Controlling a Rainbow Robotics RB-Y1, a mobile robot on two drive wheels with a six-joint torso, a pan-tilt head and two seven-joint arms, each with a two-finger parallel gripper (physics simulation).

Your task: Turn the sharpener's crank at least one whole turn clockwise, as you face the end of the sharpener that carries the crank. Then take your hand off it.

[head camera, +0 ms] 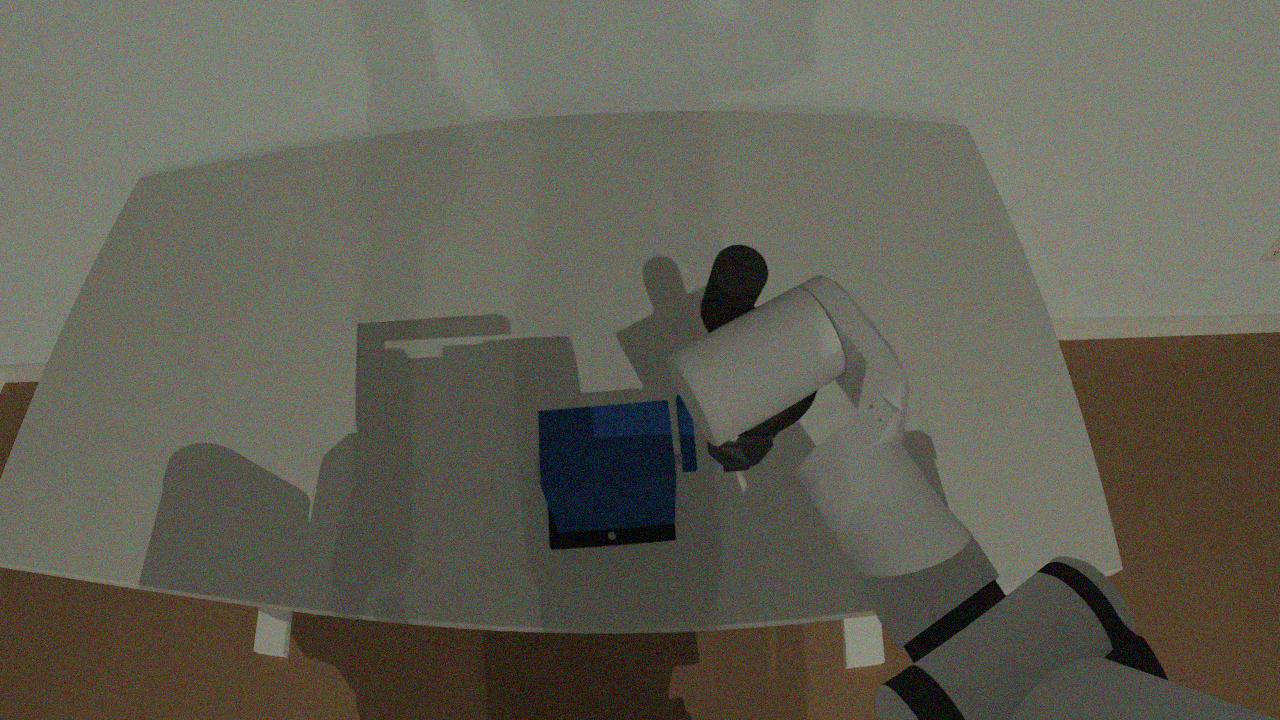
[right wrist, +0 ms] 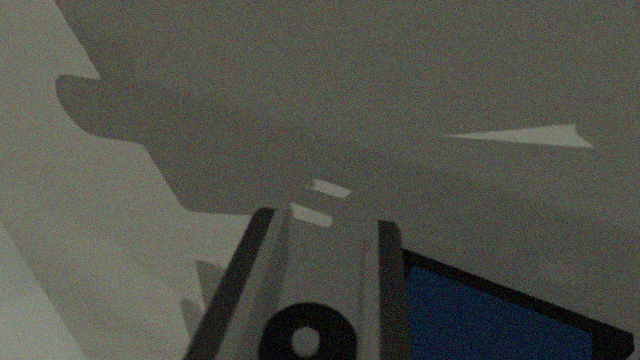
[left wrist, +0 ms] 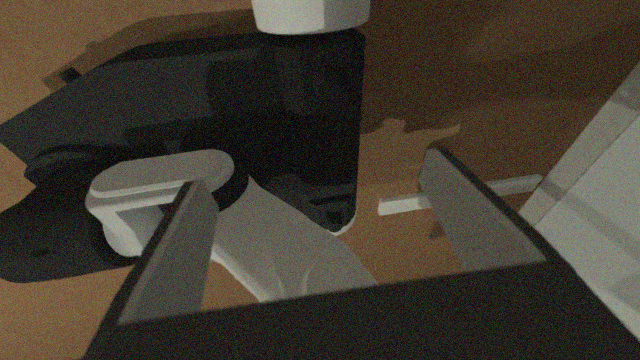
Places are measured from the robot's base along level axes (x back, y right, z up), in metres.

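Where they show: left gripper, between the fingertips: (left wrist: pixel 318 179); right gripper, between the fingertips: (right wrist: pixel 325 238).
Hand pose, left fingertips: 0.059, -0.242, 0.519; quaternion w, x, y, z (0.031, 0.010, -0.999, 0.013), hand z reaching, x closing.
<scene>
After its pixels a point has its place, as x, y, z.
The sharpener (head camera: pixel 608 474) @(-0.322, -0.023, 0.849) (right wrist: pixel 500 310) @(-0.352, 0.033, 0.735) is a blue body with a black base on the table, left of my right arm in the head view. A narrow blue piece (head camera: pixel 686 438) @(-0.368, 0.047, 0.818) stands at its right end, beside a thin grey strip. My right gripper (right wrist: pixel 325 238) @(-0.412, 0.089, 0.787) is shut on the crank's knob (right wrist: pixel 308 332) @(-0.402, 0.090, 0.815), a black round piece with a grey centre, low between the fingers in the right wrist view. The wrist hides the knob from the head view, and the crank's arm is not clearly seen. My left gripper (left wrist: pixel 318 179) @(0.060, -0.242, 0.519) is open and empty, away from the sharpener.
The pale table (head camera: pixel 268 232) @(-0.783, -0.555, 0.721) carries broad shadows, with a wall behind it. My right forearm (head camera: pixel 881 501) @(-0.197, 0.136, 1.067) reaches in from the lower right. In the left wrist view, the robot's dark base (left wrist: pixel 300 100) @(0.045, -0.148, 0.207) stands on the brown floor (left wrist: pixel 400 250) @(-0.395, 0.822, 0.001), and a pale slab (left wrist: pixel 600 215) @(-1.000, 0.435, 0.216) is at the right.
</scene>
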